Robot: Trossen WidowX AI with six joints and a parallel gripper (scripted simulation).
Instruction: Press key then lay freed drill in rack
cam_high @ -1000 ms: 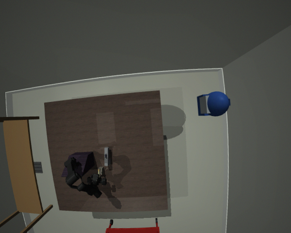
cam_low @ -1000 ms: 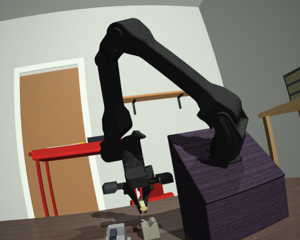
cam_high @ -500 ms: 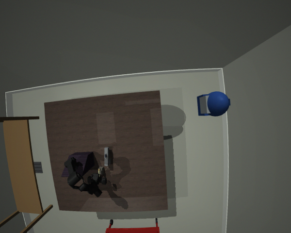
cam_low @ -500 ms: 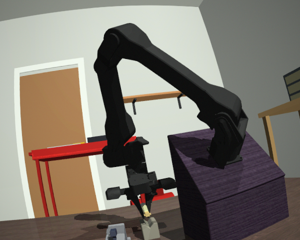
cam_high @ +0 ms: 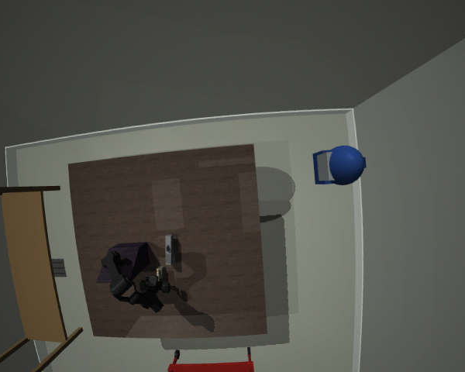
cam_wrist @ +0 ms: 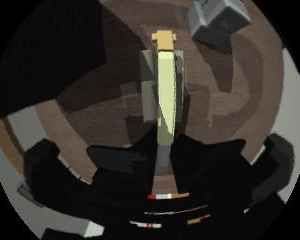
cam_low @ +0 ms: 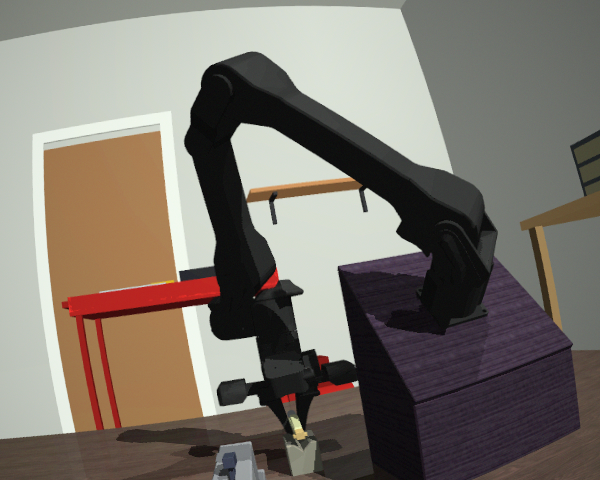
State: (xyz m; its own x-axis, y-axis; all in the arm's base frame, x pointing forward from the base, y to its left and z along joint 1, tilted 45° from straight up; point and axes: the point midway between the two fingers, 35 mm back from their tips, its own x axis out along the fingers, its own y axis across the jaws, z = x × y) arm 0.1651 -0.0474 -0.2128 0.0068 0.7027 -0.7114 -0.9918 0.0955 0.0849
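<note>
Now: the drill 40 mm to the left of my gripper tip, 30 mm above it and 10 mm ahead of it. The rest, counted from my gripper tip: v-notched rack: 50 mm to the left, 10 mm ahead; then dark key: 230 mm to the left, 100 mm ahead, 30 mm above.
</note>
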